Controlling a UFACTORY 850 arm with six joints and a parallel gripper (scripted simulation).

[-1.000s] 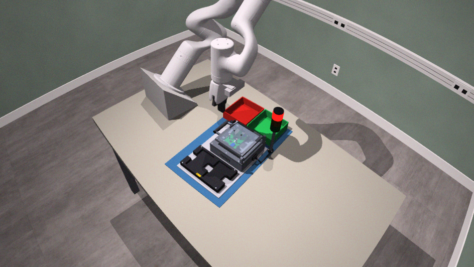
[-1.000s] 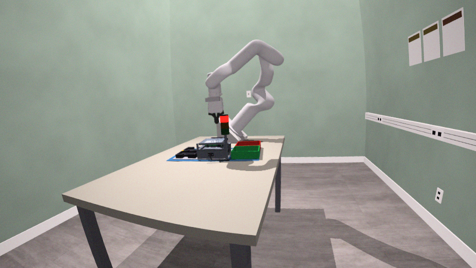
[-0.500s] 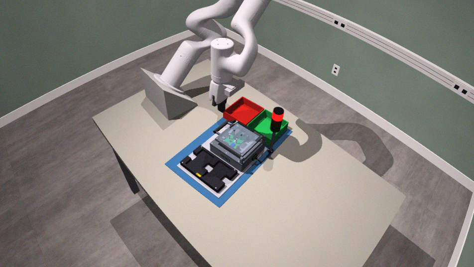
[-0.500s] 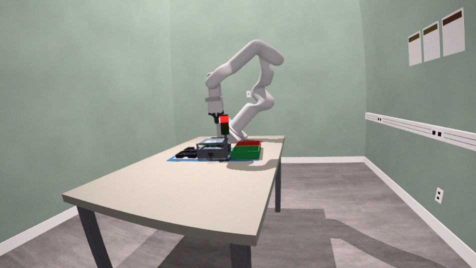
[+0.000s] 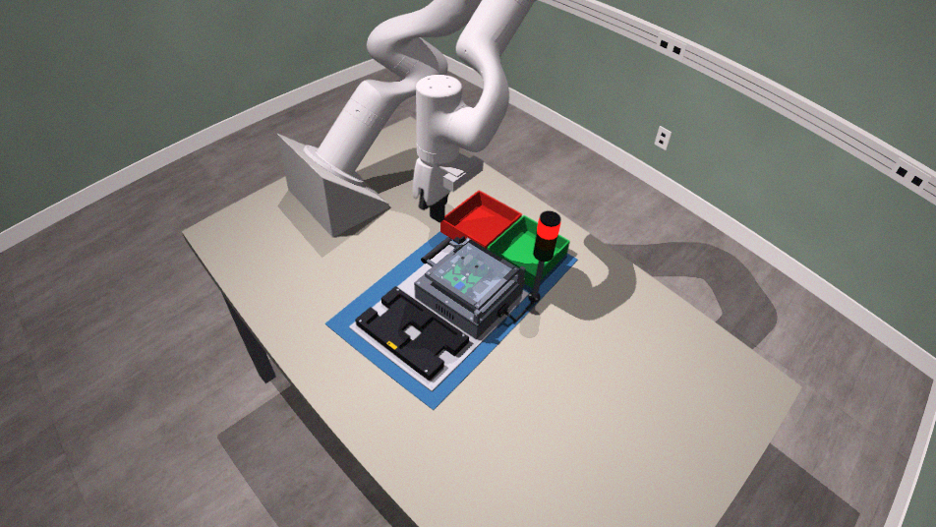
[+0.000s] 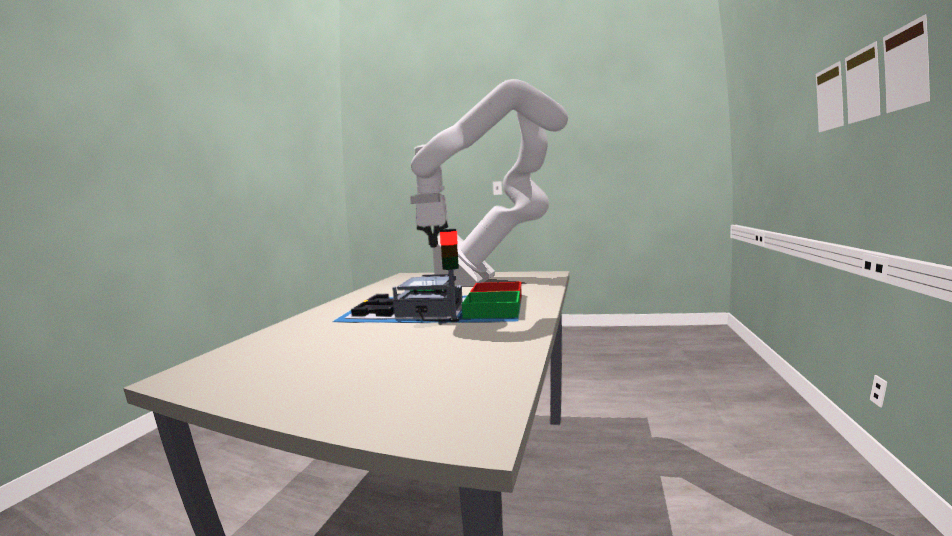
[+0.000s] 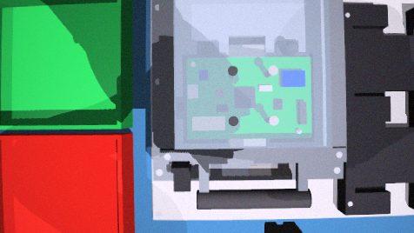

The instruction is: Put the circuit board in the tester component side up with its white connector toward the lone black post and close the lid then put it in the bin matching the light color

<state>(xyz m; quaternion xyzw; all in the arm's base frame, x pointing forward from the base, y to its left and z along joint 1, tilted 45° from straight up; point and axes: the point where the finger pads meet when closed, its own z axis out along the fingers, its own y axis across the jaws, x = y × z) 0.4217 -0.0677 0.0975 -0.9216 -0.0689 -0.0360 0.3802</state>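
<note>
The black latch part lies 1 cm ahead of my hand, 6 cm to the left of it and 12 cm below it. The rest, counted from my hand: red bin 5 cm behind, 19 cm to the left, 19 cm below; lid 9 cm ahead, 1 cm to the left, 12 cm below; green circuit board 8 cm ahead, 1 cm to the left, 14 cm below.
</note>
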